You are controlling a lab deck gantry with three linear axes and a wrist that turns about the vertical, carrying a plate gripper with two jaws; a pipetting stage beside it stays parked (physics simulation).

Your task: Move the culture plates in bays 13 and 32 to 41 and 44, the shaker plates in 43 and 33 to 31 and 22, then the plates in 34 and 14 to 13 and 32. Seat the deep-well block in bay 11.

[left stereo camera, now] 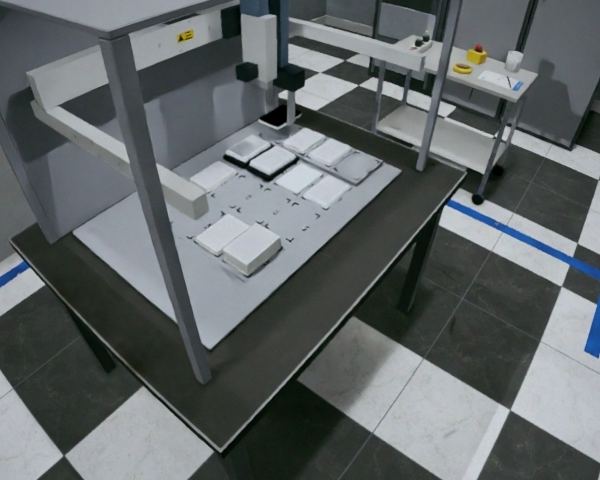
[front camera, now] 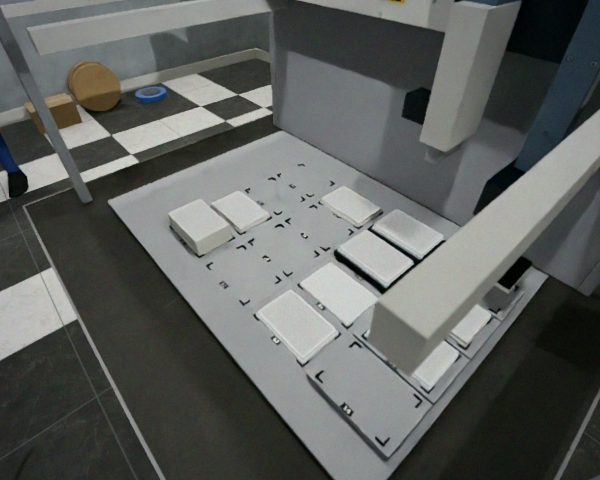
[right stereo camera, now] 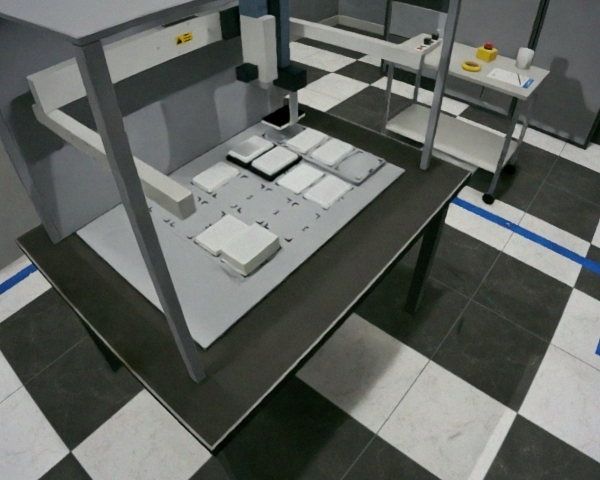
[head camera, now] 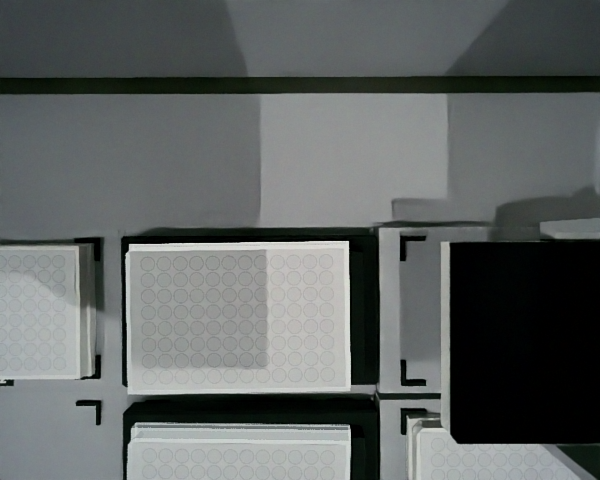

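Seen in the pictures: gripper, between the fingertips: (left stereo camera: 280, 118) (right stereo camera: 283, 118) (head camera: 578, 332); robot's base, origin of its link: (left stereo camera: 247, 277) (front camera: 171, 227) (right stereo camera: 245, 276).
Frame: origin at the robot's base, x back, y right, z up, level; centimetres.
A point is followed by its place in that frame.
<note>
My gripper (left stereo camera: 281, 111) {x -55.6, y -36.4, z 7.0 cm} (right stereo camera: 284, 110) {x -55.6, y -36.4, z 7.0 cm} is shut on a black-topped plate (front camera: 515, 274) {x -61.1, y -35.5, z 8.6 cm} (head camera: 525, 345) {x -52.1, y -36.3, z 8.6 cm} (left stereo camera: 274, 118) {x -52.2, y -36.1, z 8.6 cm} (right stereo camera: 278, 119) {x -52.0, y -35.5, z 8.6 cm} and holds it level above bay 44, whose left corner marks show in the head view. Its jaws are hidden in the front view. White plates sit on the black shakers in bay 43 (front camera: 407, 232) {x -39.6, y -35.6, z 3.7 cm} (head camera: 237, 320) {x -39.2, y -36.4, z 3.7 cm} and bay 33 (front camera: 375, 257) {x -39.8, y -24.7, z 3.7 cm} (head camera: 240, 460) {x -39.3, y -28.5, z 3.7 cm}. The culture plate (front camera: 297, 325) {x -40.1, y -3.8, z 1.4 cm} (left stereo camera: 327, 190) {x -38.9, y -4.0, z 1.4 cm} is in bay 13. The bay 34 plate (front camera: 470, 325) {x -60.5, y -25.0, z 2.9 cm} (head camera: 435, 467) {x -50.5, y -27.5, z 2.9 cm} is partly hidden. The deep-well block (front camera: 200, 225) {x -8.8, y -3.5, z 4.2 cm} (left stereo camera: 252, 247) {x -5.3, y -3.0, z 4.2 cm} stands at bay 11; its exact seating is unclear.
Other plates stand in bay 42 (front camera: 350, 205) {x -23.4, y -35.7, z 1.4 cm} (head camera: 40, 310) {x -26.6, y -36.5, z 1.4 cm}, bay 23 (front camera: 340, 292) {x -39.8, y -15.0, z 0.8 cm}, bay 24 (front camera: 435, 365) {x -60.5, y -14.3, z 2.9 cm} and bay 21 (front camera: 240, 210) {x -7.2, y -14.7, z 1.4 cm}, the last close beside the block. Bays 14, 41, 31 and 32 hold no plate. A pale beam (front camera: 480, 240) {x -62.0, y 0.6, z 40.0 cm} crosses the front view.
</note>
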